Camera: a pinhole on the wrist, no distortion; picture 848 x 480 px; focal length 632.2 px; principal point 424.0 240.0 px. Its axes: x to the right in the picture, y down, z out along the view. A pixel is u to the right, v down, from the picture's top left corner.
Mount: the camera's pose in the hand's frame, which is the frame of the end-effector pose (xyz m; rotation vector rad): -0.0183 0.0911 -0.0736 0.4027 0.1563 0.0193
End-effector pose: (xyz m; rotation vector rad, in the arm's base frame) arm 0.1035 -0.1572 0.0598 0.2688 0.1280 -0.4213
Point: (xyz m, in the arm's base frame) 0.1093 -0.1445 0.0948
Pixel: 391 122
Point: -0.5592 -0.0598 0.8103
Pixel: outside the picture
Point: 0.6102 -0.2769 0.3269
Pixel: outside the picture
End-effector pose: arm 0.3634 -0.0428 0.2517 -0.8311 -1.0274 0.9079
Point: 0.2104 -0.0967 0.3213
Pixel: 215 144
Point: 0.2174 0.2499 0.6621
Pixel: 801 78
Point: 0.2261 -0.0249 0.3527
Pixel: 407 150
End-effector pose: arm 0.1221 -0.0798 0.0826 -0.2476 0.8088 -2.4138
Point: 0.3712 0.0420 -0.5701
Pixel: behind the camera
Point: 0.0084 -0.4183 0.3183
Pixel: 779 383
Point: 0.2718 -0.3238 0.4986
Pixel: 361 376
